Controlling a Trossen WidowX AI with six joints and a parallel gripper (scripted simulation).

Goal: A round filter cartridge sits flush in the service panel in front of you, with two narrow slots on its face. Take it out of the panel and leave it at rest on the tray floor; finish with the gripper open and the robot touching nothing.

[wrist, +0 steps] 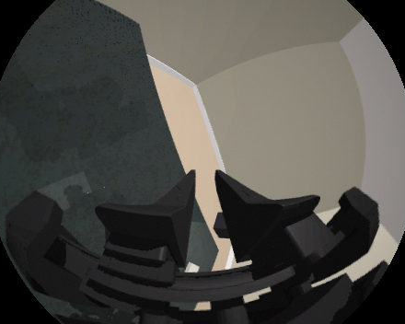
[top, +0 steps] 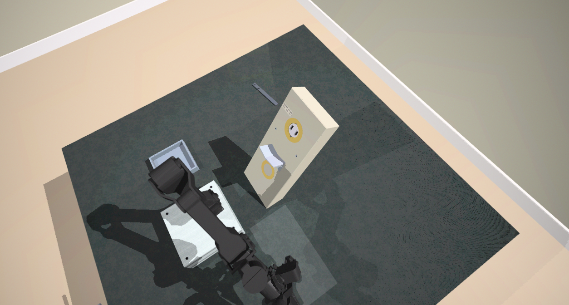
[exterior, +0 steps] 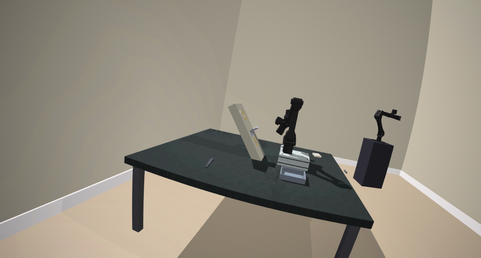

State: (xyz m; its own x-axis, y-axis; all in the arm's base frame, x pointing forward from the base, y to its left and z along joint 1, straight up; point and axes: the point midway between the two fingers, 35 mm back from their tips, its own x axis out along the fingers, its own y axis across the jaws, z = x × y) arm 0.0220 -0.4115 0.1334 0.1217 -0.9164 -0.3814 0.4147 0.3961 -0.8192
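My gripper tip is 340 mm short of the round filter cartridge, 390 mm to the right of it and 70 mm below it. From my gripper tip the other things lie so: grey bracket: 240 mm ahead, 400 mm to the left, 20 mm below.
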